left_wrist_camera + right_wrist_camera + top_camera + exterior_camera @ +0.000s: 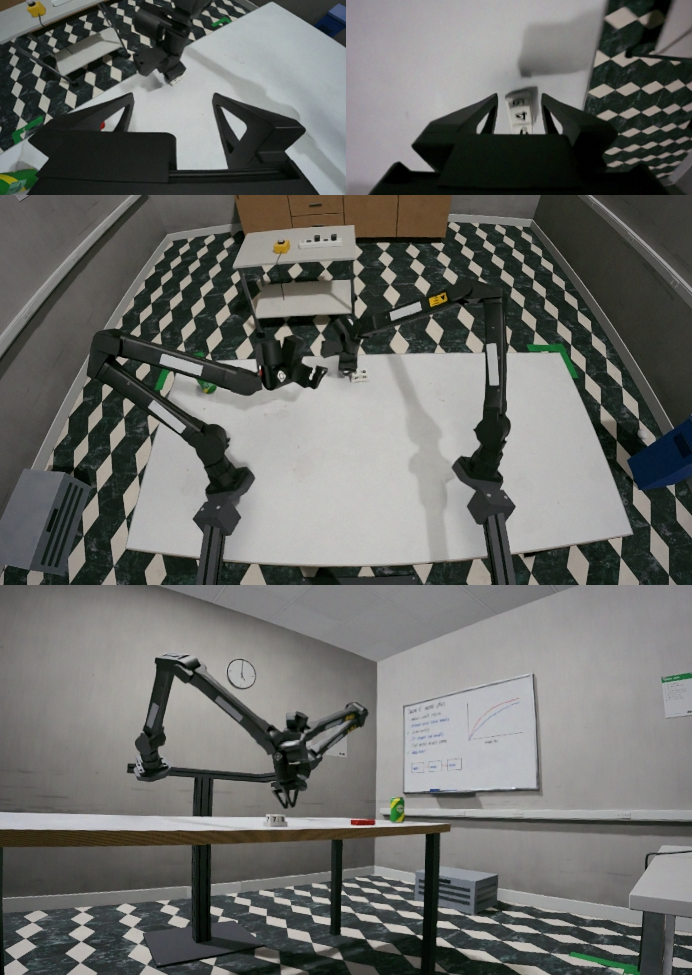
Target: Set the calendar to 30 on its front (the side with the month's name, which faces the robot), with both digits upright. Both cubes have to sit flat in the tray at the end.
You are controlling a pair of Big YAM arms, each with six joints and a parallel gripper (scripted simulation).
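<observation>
Right now the flat white tray is 6 cm below my right hand and 5 cm to the right of it. Round my right hand: flat red object: 33 cm to the left, 6 cm below, 5 cm ahead.
</observation>
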